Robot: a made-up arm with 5 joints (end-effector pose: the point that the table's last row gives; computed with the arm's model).
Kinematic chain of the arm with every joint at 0, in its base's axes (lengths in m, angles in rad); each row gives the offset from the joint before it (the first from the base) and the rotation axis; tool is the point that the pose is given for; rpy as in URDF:
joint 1: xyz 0.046 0 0.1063 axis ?
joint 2: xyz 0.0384 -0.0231 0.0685 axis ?
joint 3: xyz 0.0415 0 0.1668 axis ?
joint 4: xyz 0.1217 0 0.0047 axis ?
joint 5: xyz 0.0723 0.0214 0 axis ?
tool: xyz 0 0 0 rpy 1.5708 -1.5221 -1.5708
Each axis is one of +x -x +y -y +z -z.
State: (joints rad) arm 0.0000 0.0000 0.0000 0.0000 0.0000
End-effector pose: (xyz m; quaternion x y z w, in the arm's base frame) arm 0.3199 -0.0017 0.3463 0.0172 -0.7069 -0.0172 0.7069
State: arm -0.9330 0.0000 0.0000 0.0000 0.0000
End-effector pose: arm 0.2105 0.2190 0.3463 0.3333 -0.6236 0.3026 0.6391
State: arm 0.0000 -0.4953 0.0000 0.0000 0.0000
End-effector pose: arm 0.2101 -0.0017 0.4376 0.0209 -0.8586 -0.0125 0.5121
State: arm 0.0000 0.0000 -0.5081 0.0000 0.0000
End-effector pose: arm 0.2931 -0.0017 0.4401 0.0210 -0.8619 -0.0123 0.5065
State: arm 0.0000 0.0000 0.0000 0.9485 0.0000
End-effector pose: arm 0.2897 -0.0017 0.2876 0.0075 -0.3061 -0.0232 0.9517
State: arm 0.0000 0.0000 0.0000 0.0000 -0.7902
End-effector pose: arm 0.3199 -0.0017 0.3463 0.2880 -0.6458 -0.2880 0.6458
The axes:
joint 1: -z
joint 2: +y
joint 3: +y
joint 4: +y
joint 5: -x

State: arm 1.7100 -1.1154 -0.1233 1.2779 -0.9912
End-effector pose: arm 0.0423 -0.0140 0.3992 -0.2279 -0.6546 -0.7070 0.1403
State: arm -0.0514 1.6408 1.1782 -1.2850 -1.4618
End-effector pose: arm 0.1366 0.0030 0.0064 0.0130 -0.0131 -0.6664 0.7453
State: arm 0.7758 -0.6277 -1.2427 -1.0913 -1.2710
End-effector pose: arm -0.0534 0.0951 0.4620 -0.2062 0.7395 -0.5551 0.3201
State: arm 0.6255 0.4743 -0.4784 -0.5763 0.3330
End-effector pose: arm 0.3155 -0.1967 0.3491 -0.3866 -0.7904 -0.0807 0.4683
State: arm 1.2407 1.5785 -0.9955 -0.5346 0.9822
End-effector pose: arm 0.1680 -0.3612 0.0654 -0.6107 -0.3208 -0.1108 0.7155
